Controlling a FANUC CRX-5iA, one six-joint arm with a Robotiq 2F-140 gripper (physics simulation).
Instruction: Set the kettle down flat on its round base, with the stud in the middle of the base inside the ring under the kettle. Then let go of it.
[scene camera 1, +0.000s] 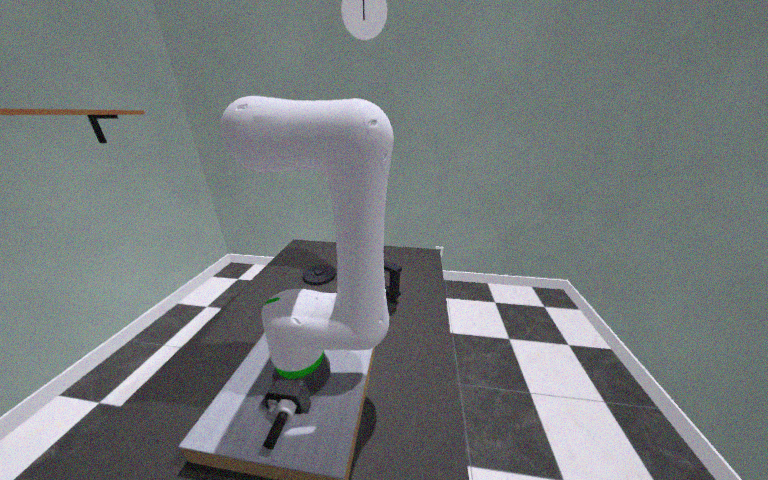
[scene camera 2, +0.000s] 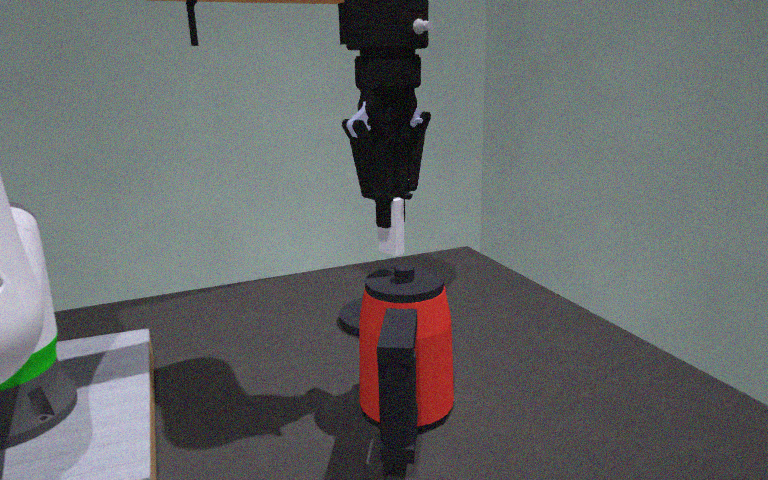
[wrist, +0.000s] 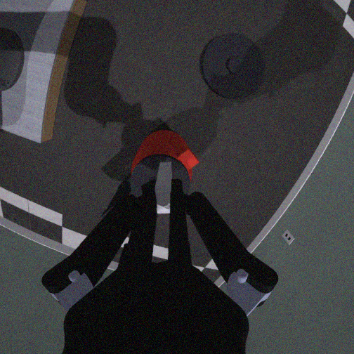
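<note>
The red kettle (scene camera 2: 436, 362) (wrist: 162, 142) with a dark lid and black handle stands upright on the table, off its base. In scene camera 1, the kettle's black handle (scene camera 1: 394, 283) shows beside the arm. The round dark base (scene camera 1: 318, 275) (scene camera 2: 348, 318) (wrist: 220, 82) lies flat on the table, apart from the kettle; its stud (wrist: 233, 64) shows in the middle. The ring under the kettle is hidden. My gripper (scene camera 2: 391, 240) (wrist: 165, 172) is shut and empty, pointing down above the kettle's lid knob, with a small gap visible in scene camera 2. The arm hides it in scene camera 1.
The arm stands on a light board (scene camera 1: 226, 418) (scene camera 2: 121, 418) (wrist: 32, 115) with a wooden edge, on the dark table (scene camera 1: 419, 350) (scene camera 2: 566, 384). A wall shelf (scene camera 1: 67, 112) is at the left in scene camera 1. Walls stand beyond the table.
</note>
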